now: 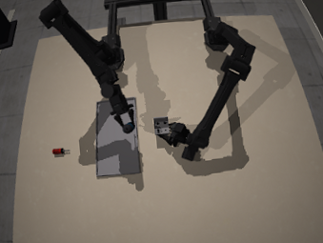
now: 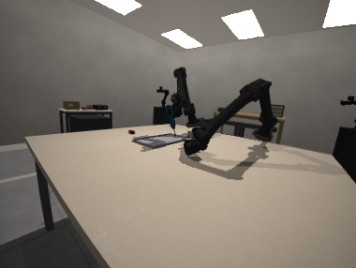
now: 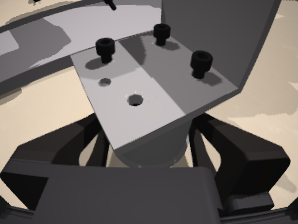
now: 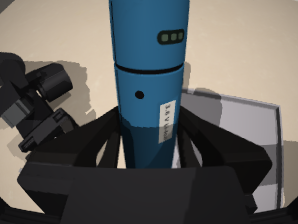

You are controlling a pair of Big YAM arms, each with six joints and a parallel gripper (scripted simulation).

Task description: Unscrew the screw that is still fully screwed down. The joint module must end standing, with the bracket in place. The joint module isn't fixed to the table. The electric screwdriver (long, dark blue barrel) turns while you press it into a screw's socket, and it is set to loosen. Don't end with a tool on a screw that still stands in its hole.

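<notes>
My left gripper is now 1 cm below the joint module. Round my left hand: grey bracket 5 cm above; then flat grey tray 24 cm to the right, 3 cm behind, 2 cm below; then red-handled tool 55 cm to the right, 1 cm below.
</notes>
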